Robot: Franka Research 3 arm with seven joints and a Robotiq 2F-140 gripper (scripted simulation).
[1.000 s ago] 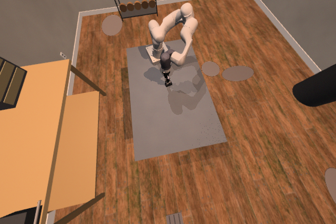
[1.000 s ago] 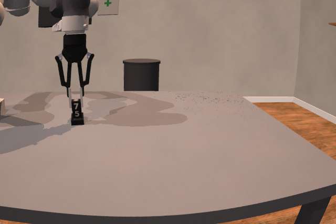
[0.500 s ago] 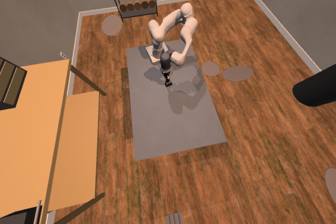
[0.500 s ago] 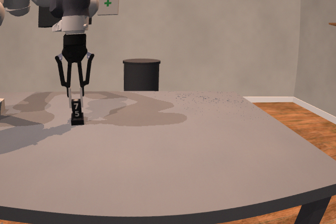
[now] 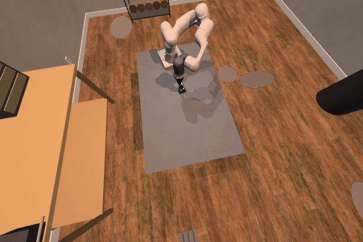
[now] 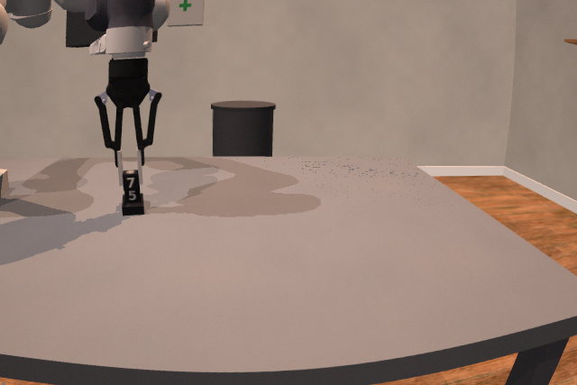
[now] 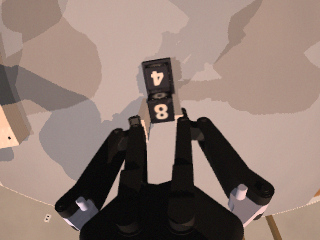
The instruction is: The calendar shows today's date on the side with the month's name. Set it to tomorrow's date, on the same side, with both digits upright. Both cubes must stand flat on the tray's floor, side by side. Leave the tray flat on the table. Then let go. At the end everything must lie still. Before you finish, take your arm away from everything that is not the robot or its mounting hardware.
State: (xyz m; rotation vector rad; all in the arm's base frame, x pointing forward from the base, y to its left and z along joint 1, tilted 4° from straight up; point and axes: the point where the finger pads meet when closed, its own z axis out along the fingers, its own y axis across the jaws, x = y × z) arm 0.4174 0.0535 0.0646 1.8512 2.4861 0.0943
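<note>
Now: the tray 1 cm behind my hand, 2 cm to the left of it and 8 cm below it.
</note>
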